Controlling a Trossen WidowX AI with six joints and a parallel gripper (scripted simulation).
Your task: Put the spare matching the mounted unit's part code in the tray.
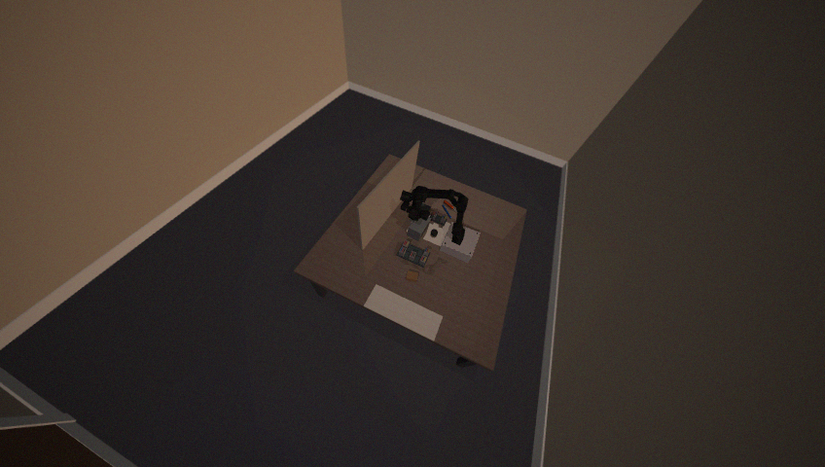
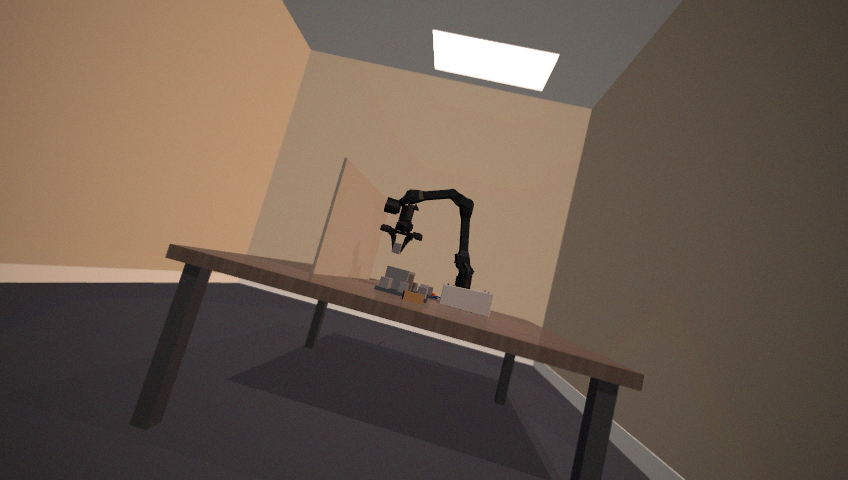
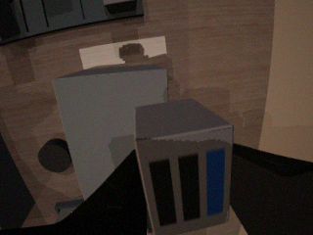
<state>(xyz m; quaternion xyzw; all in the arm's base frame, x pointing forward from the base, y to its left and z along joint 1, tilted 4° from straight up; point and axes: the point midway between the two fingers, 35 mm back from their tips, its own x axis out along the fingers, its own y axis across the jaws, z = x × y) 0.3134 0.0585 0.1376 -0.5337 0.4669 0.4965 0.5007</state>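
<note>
My gripper tip is now 230 mm to the left of the grey-blue tray, 170 mm above it and 20 mm short of it. Round my gripper tip: grey mounted unit 120 mm below, 40 mm behind, 30 mm to the right; tall upright board 210 mm ahead, 50 mm above, 40 mm to the right; grey spare block 20 mm above.
</note>
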